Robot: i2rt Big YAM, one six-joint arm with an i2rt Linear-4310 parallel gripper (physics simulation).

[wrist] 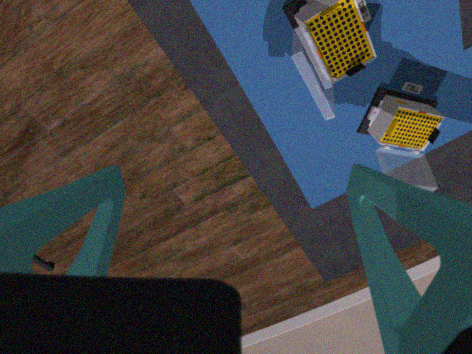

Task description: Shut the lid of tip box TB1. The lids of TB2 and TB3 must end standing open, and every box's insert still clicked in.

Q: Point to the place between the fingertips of the gripper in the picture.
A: At 235, 177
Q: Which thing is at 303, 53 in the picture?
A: A clear lid.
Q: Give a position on a clear lid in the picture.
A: At 411, 167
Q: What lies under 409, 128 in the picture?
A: A yellow insert.
